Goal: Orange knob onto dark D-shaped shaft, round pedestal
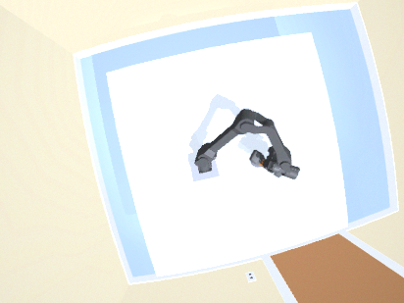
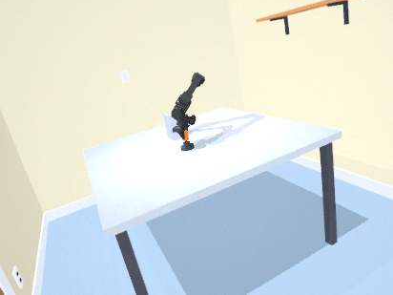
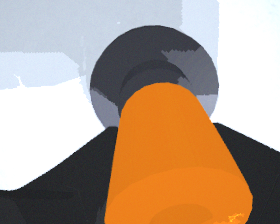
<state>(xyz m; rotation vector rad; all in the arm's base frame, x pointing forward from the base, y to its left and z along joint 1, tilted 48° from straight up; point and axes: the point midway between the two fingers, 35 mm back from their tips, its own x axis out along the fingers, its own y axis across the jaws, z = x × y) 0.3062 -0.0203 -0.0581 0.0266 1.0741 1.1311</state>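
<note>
Right now my gripper tip is 2 cm below the orange knob. Also, from my gripper tip: pedestal 4 cm below.
</note>
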